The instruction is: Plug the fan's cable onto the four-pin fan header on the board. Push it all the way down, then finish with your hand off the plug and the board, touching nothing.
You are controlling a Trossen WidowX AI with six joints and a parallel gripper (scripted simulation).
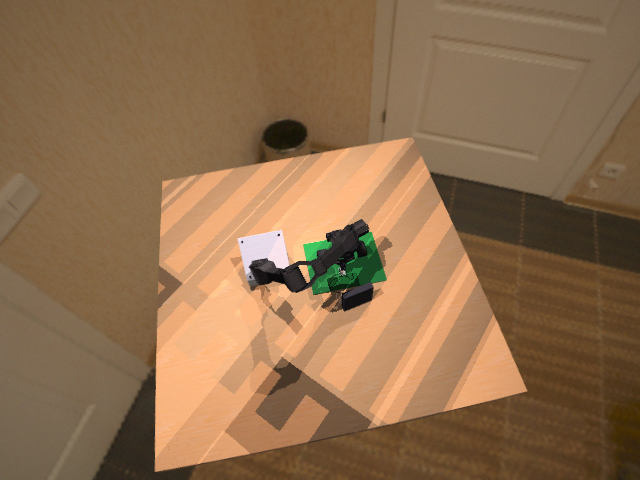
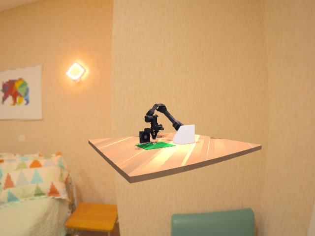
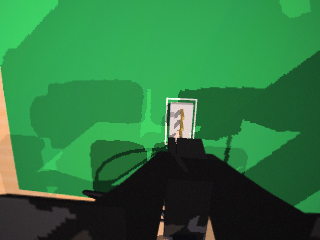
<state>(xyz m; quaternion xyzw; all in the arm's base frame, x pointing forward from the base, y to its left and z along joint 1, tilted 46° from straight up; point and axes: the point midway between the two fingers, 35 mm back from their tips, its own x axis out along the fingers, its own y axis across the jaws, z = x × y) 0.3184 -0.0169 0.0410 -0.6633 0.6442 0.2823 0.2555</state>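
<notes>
My gripper tip is now 1 cm to the left of the black plug and 1 cm below it. From my gripper tip the other things lie so: green board (2 cm ahead, 4 cm to the left, 8 cm below); then pale pin header (6 cm below); then black fan (2 cm ahead, 14 cm to the right).
</notes>
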